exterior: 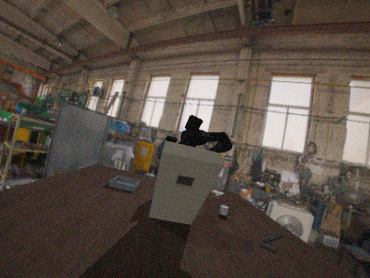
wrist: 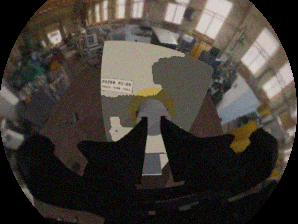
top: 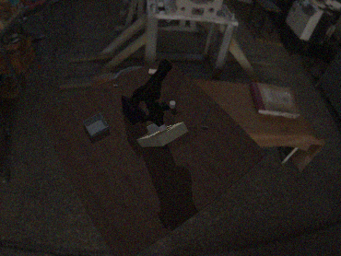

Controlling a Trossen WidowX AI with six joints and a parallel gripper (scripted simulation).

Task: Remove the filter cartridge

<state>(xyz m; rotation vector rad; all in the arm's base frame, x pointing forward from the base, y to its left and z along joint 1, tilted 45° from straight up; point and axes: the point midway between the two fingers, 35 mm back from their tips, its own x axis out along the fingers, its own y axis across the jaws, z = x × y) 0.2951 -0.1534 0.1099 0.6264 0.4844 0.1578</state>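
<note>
The service panel is 100 mm below my gripper tip and 10 mm behind it. From my gripper tip the other things lie so: round cartridge (10 mm below, 10 mm ahead); then blue-grey tray (430 mm behind, 240 mm to the right, 240 mm below).
</note>
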